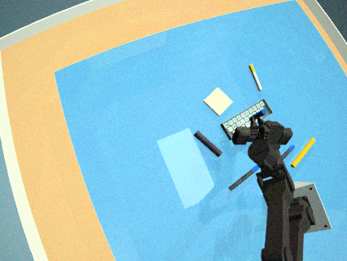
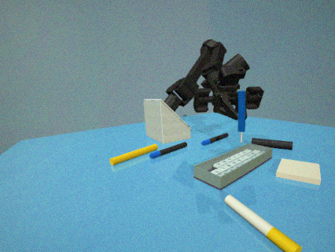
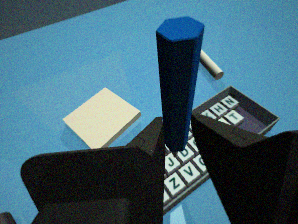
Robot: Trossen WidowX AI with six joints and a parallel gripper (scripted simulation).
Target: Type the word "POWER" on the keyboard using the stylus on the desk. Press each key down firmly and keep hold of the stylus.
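Right now the cream notepad is 120 mm ahead of my gripper tip, 100 mm below it and 50 mm to the left of it. From my gripper tip the other things lie so: dark rod: 160 mm to the left, 100 mm below, 10 mm behind; blue stylus: 20 mm below; stylus tip: 50 mm below.
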